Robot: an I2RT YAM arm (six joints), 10 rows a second.
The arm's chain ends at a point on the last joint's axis. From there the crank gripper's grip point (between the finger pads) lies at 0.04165 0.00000 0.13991 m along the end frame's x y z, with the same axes.
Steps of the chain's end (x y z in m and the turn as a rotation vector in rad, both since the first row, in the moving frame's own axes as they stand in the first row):
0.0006, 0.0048, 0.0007, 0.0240, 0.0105, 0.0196
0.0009, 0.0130, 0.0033, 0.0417, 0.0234, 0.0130
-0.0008, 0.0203, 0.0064, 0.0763, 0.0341, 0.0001
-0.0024, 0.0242, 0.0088, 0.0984, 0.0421, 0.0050
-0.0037, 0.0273, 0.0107, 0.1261, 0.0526, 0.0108
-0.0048, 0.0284, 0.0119, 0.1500, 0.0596, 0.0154
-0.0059, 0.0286, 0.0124, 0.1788, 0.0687, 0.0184
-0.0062, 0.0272, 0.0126, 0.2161, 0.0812, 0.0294
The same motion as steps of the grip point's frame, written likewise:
0.0021, 0.0023, 0.0002, 0.0240, 0.0105, 0.0196
0.0042, 0.0078, 0.0022, 0.0417, 0.0234, 0.0130
0.0039, 0.0097, 0.0045, 0.0763, 0.0341, 0.0001
0.0035, 0.0108, 0.0063, 0.0984, 0.0421, 0.0050
0.0037, 0.0103, 0.0072, 0.1261, 0.0526, 0.0108
0.0036, 0.0084, 0.0077, 0.1500, 0.0596, 0.0154
0.0038, 0.0048, 0.0071, 0.1788, 0.0687, 0.0184
0.0053, -0.0010, 0.0057, 0.2161, 0.0812, 0.0294

